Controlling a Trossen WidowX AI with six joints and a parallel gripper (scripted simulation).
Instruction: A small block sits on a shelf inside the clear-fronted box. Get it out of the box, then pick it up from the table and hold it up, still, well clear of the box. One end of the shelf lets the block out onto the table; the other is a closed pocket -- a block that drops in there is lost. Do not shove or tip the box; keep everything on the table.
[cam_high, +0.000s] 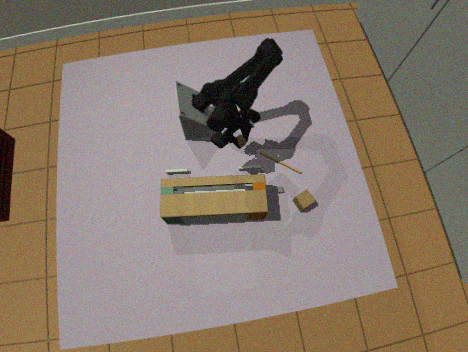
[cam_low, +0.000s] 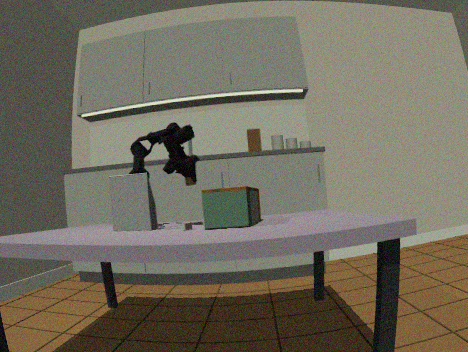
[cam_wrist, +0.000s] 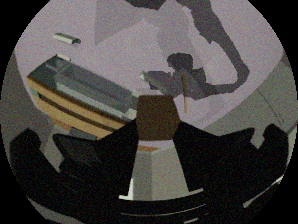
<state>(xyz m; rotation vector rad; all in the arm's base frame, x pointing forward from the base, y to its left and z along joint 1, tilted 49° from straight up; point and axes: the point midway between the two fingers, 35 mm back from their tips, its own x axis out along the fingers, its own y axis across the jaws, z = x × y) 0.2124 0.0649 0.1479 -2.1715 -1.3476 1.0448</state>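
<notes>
Now: the tan block 1 cm behind my gripper tip, 1 cm to the right of it and 1 cm above it. From my gripper tip the other things lie so: thin wooden stick: 1 cm ahead, 17 cm to the left, 17 cm below; box: 14 cm ahead, 11 cm to the right, 11 cm below; grey piece: 13 cm ahead, 15 cm to the left, 16 cm below.
</notes>
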